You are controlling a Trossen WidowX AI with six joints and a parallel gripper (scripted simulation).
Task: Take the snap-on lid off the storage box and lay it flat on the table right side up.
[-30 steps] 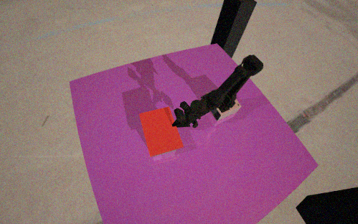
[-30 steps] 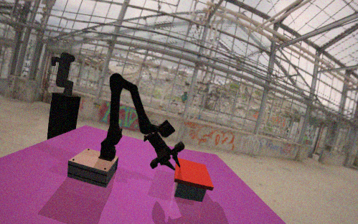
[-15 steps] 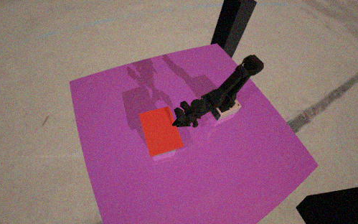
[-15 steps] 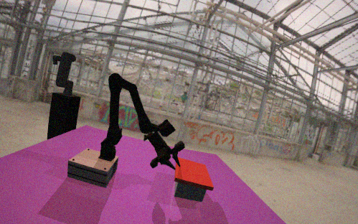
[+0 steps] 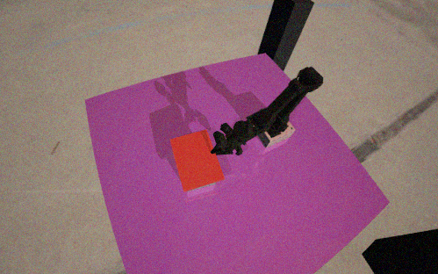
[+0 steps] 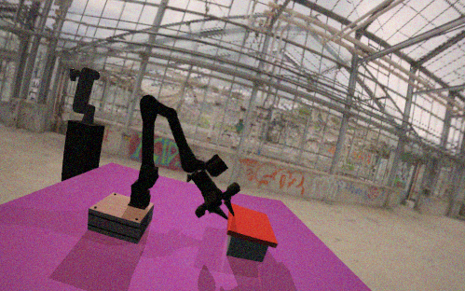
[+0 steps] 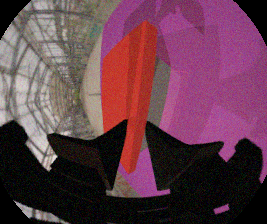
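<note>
My gripper tip is 8 cm short of the lid and 1 cm to the left of it. From my gripper tip the other things lie so: storage box: 8 cm ahead, 1 cm to the right, 5 cm below.
</note>
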